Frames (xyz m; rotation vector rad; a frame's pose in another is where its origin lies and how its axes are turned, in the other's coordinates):
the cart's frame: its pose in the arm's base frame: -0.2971 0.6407 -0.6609 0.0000 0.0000 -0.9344
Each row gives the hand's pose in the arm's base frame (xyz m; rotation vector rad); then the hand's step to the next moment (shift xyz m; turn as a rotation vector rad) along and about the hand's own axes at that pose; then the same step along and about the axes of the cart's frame.
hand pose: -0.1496 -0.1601 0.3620 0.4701 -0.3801 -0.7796
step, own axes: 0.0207 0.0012 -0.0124 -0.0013 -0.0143 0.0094
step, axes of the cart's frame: 0.0212 0.0096 -0.0065 0.0002 -0.0172 0.0000
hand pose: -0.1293 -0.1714 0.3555 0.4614 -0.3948 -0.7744
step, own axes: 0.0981 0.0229 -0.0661 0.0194 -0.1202 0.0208
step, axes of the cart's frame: 0.0989 0.0637 -0.0261 0.0367 -0.1097 -0.0433
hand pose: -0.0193 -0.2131 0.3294 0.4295 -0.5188 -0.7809
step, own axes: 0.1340 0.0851 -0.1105 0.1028 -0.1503 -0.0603
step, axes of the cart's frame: 0.1359 0.1376 -0.0041 0.1393 -0.0850 -0.1007
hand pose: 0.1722 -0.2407 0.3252 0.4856 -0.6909 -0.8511
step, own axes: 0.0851 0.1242 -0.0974 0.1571 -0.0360 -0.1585
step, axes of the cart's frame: 0.0920 0.1479 0.0427 0.2046 0.0591 -0.0758
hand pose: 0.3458 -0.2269 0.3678 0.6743 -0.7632 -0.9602
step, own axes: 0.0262 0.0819 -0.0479 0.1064 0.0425 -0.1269
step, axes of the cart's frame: 0.0361 0.0801 0.0443 0.1412 0.0959 -0.0098
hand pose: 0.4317 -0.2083 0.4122 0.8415 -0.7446 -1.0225
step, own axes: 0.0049 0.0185 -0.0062 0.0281 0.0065 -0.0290
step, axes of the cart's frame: 0.0070 0.0130 0.0137 0.0358 0.0193 -0.0045
